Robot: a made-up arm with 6 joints.
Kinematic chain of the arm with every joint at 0, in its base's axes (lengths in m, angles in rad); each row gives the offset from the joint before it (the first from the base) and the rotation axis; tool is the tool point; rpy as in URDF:
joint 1: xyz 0 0 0.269 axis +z
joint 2: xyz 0 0 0 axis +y
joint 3: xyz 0.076 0 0.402 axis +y
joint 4: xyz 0.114 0 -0.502 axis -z
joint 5: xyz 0 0 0 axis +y
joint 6: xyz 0.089 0 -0.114 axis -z
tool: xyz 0 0 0 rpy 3.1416 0 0
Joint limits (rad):
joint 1: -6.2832..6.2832
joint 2: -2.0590..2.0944
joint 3: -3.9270..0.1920
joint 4: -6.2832..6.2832
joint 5: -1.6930..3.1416
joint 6: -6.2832..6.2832
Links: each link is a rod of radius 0.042 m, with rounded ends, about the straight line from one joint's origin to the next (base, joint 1, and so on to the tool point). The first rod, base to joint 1, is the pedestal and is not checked.
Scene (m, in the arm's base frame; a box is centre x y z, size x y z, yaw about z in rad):
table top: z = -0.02
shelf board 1: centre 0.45 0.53 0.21 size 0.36 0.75 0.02 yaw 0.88
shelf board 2: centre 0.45 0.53 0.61 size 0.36 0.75 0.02 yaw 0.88
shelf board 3: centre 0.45 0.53 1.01 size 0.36 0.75 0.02 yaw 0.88
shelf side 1: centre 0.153 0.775 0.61 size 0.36 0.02 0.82 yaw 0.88
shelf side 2: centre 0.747 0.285 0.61 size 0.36 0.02 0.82 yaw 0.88
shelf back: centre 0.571 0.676 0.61 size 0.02 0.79 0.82 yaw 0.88
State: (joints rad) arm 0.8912 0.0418 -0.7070 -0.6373 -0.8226 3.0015
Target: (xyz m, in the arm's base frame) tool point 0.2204 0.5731 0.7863
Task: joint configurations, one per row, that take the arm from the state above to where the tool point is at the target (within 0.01 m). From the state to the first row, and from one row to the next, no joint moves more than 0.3 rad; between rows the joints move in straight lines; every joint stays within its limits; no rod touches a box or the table.
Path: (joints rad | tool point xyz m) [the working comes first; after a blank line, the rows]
Joints at the target: -1.7486 -1.6691 -1.4671 -0.9417 -1.0602 3.0015
Straight joint move there: touches shelf board 2.

1: 0.8813 -0.1832 -0.4527 -0.6883 -0.9683 3.0015 | 0.2320 0.4255 0.4152
2: 0.8715 -0.4083 -0.1984 -0.7393 -1.1140 3.0015 | 0.1581 0.3362 0.4047
3: 0.6034 -0.5522 -0.2981 -0.7705 -1.1245 3.0015 | 0.2322 0.2795 0.5023
4: 0.3354 -0.6961 -0.3979 -0.8017 -1.1349 3.0015 | 0.2641 0.1993 0.5991
5: 0.0673 -0.8400 -0.4976 -0.8329 -1.1454 3.0015 | 0.2473 0.1209 0.6887
6: -0.2007 -0.9839 -0.5974 -0.8641 -1.1558 3.0015 | 0.1895 0.0703 0.7648
7: -0.4688 -1.1278 -0.6971 -0.8953 -1.1663 3.0015 | 0.1107 0.0662 0.8218
8: -0.7368 -1.2717 -0.7969 -0.9265 -1.1768 3.0015 | 0.0387 0.1154 0.8552
9: -1.0049 -1.4156 -0.8967 -0.9577 -1.1872 3.0015 | 0.0018 0.2092 0.8614
10: -1.2729 -1.5595 -0.9964 -0.9889 -1.1977 3.0015 | 0.0212 0.3255 0.8386
11: -1.5410 -1.7034 -1.0962 -1.0201 -1.2081 3.0015 | 0.1049 0.4333 0.7863
12: -1.6448 -1.6863 -1.2816 -0.9809 -1.1341 3.0015 | 0.1550 0.5064 0.7939
13: -1.7486 -1.6691 -1.4671 -0.9417 -1.0602 3.0015 | 0.2204 0.5731 0.7863

